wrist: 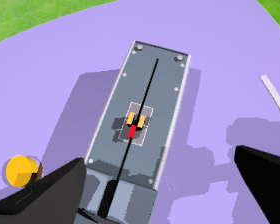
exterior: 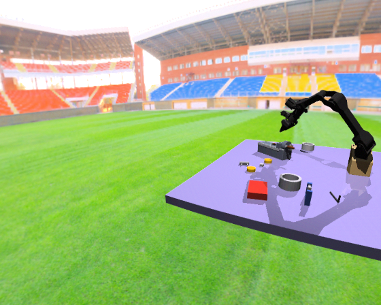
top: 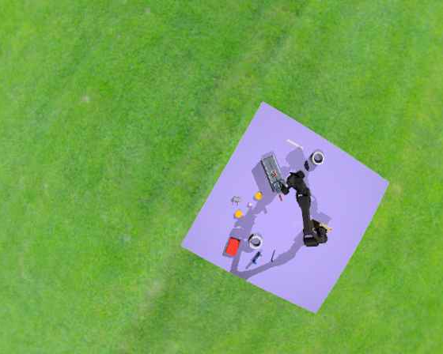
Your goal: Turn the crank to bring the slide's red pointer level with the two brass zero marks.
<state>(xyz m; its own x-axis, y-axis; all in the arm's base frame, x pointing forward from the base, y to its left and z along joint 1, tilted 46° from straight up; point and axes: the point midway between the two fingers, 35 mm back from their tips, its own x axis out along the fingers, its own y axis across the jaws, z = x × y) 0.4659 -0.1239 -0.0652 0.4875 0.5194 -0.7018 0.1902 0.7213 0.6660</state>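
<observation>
Right now the brown crank handle is 8 cm behind my gripper tip, 12 cm to the left of it and 8 cm below it. Also, from my gripper tip: red pointer (4 cm ahead, 1 cm to the left, 10 cm below); white bar (3 cm ahead, 29 cm to the right, 18 cm below); small grey bracket (16 cm ahead, 33 cm to the left, 17 cm below).
</observation>
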